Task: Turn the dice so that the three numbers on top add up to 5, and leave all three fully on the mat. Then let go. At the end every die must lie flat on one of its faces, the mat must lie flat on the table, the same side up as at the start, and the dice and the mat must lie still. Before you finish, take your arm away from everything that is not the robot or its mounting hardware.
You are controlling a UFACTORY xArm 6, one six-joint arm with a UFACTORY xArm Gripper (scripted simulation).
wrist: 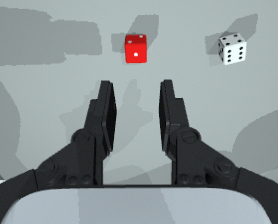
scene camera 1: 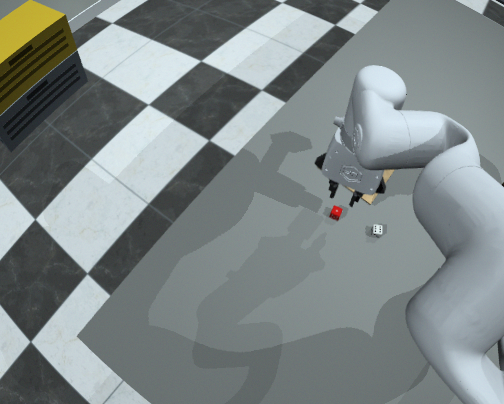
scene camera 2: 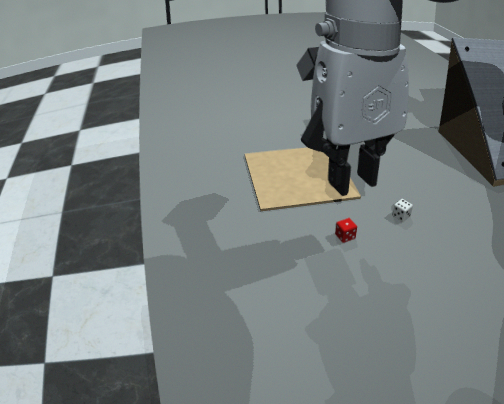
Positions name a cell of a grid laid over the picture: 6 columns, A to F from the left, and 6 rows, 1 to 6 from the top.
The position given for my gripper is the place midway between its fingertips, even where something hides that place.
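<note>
I can see my gripper (scene camera 2: E3), (scene camera 1: E3), (wrist: C3). A tan mat (scene camera 2: D3) is visible to me as well, though in the wrist view the mat is out of frame. And there is a white die (wrist: F2).
</note>
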